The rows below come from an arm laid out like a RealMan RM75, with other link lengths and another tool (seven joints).
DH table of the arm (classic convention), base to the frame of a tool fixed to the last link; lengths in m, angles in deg. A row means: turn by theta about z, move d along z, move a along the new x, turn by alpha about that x. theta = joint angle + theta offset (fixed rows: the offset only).
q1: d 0.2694  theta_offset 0  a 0  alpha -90
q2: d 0  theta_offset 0  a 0  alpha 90
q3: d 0.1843  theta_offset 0  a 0  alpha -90
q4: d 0  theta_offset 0  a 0  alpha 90
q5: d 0.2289  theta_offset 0  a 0  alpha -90
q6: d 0  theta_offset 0  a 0  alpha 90
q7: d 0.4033  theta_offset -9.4  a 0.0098  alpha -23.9
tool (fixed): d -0.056  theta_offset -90  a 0  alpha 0
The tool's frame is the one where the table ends.
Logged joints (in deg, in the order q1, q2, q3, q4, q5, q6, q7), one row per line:
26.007 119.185 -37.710 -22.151 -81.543 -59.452 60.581
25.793 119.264 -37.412 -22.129 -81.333 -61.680 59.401
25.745 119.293 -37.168 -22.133 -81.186 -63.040 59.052
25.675 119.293 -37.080 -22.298 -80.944 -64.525 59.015
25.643 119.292 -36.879 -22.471 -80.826 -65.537 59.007
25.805 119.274 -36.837 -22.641 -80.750 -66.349 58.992
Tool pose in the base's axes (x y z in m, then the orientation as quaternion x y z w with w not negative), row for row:
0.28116 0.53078 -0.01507 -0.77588 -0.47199 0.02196 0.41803
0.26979 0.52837 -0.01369 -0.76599 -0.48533 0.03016 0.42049
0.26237 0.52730 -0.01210 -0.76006 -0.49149 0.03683 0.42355
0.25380 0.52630 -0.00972 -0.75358 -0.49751 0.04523 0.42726
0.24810 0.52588 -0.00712 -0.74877 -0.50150 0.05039 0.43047
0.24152 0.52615 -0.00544 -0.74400 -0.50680 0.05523 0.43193
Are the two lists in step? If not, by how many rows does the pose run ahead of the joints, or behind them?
They are in step.
